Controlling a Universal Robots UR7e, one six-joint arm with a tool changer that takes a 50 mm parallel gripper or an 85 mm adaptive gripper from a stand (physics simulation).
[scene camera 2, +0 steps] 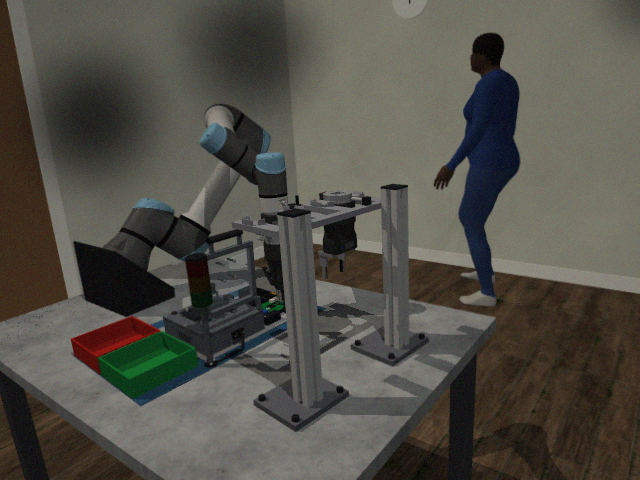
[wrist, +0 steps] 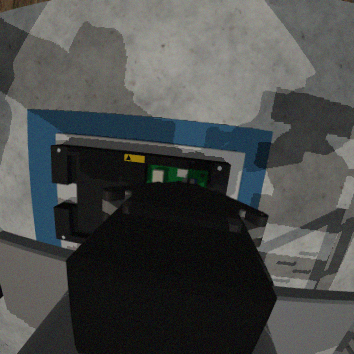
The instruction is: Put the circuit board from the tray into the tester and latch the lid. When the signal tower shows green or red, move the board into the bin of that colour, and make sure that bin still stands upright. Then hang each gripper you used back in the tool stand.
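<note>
The green circuit board lies in the black tray, partly hidden behind my gripper. My gripper, the adaptive one, points down at the tray. Its fingers stand partly closed over the board's sides and appear shut on it; the wrist view hides the tips. The tester stands beside the tray with its lid raised. The signal tower shows no bright lamp. The red bin and the green bin stand upright side by side.
The tool stand's crossbar runs between two posts, close to my arm. The parallel gripper hangs from it. A blue mat lies under the tray and bins. A person stands beyond the table.
</note>
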